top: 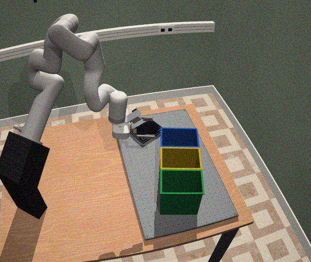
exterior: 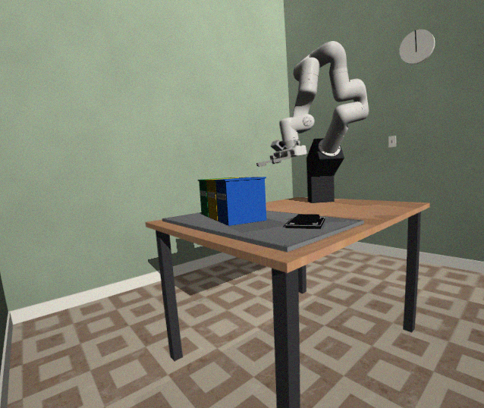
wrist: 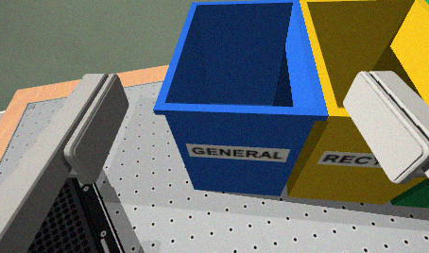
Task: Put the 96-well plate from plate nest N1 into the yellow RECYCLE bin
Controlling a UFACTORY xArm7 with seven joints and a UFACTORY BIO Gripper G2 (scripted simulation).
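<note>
Now: the black 96-well plate 20 mm ahead of my hand, 230 mm to the left of it and 220 mm below it. From my hand the other things lie so: black plate nest N1 (20 mm ahead, 230 mm to the left, 230 mm below); blue bin (140 mm ahead, 20 mm to the right, 150 mm below); yellow bin (120 mm ahead, 150 mm to the right, 150 mm below).
</note>
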